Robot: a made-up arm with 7 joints. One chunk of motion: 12 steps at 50 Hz.
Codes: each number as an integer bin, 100 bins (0 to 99) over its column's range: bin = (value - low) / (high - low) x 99, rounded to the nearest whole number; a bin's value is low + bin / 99 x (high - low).
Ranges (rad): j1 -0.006..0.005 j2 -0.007..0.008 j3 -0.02..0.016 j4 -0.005..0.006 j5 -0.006..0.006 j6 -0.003..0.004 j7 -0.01..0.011
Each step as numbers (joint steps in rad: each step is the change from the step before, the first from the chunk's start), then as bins.
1 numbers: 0.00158 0.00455 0.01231 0.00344 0.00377 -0.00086 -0.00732
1 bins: 68 76 89 76 81 30 13
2 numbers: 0.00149 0.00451 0.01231 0.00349 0.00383 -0.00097 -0.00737
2 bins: 67 76 89 76 81 29 12
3 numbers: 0.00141 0.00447 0.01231 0.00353 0.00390 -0.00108 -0.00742
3 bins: 67 76 89 77 82 27 12
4 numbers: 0.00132 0.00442 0.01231 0.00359 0.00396 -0.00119 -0.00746
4 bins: 66 75 89 77 82 26 12
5 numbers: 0.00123 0.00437 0.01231 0.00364 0.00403 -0.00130 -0.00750
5 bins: 65 75 89 78 83 24 12
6 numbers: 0.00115 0.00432 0.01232 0.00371 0.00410 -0.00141 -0.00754
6 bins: 64 75 89 78 83 22 12
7 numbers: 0.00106 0.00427 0.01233 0.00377 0.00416 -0.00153 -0.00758
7 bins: 64 74 89 79 84 21 11
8 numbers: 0.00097 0.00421 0.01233 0.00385 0.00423 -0.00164 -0.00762
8 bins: 63 74 89 80 84 19 11
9 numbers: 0.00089 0.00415 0.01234 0.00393 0.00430 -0.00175 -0.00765
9 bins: 62 74 89 80 85 18 11
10 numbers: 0.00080 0.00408 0.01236 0.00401 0.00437 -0.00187 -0.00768
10 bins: 61 73 89 81 86 16 11
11 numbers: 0.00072 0.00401 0.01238 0.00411 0.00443 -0.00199 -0.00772
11 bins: 60 73 89 82 86 14 11
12 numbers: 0.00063 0.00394 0.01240 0.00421 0.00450 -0.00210 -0.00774
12 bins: 60 72 89 83 87 13 11
